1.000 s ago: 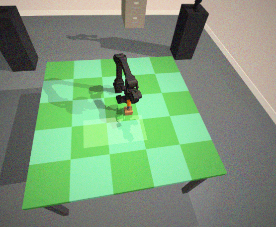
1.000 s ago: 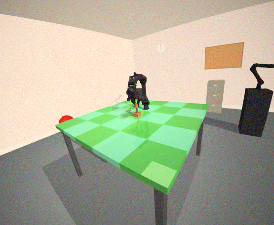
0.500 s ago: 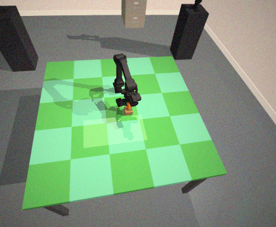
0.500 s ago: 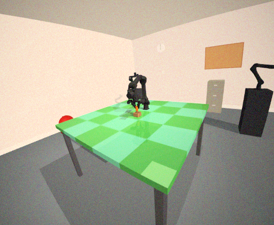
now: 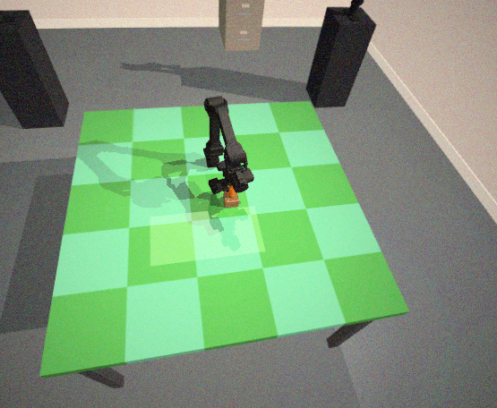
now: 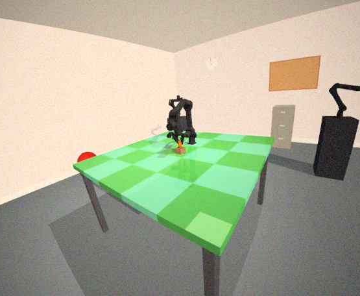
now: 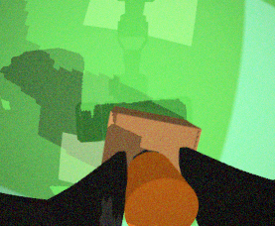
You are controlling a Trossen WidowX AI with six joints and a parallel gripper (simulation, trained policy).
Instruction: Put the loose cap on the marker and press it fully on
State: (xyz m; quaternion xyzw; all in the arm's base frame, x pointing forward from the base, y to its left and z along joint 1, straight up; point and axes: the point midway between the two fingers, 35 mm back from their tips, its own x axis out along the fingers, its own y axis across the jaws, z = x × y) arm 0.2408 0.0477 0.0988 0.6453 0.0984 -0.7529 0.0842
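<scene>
The orange cap is 10 mm ahead of my gripper tip and 10 mm above it. The rest, counted from my gripper tip: brown holder block (10 mm ahead, 40 mm below).
</scene>
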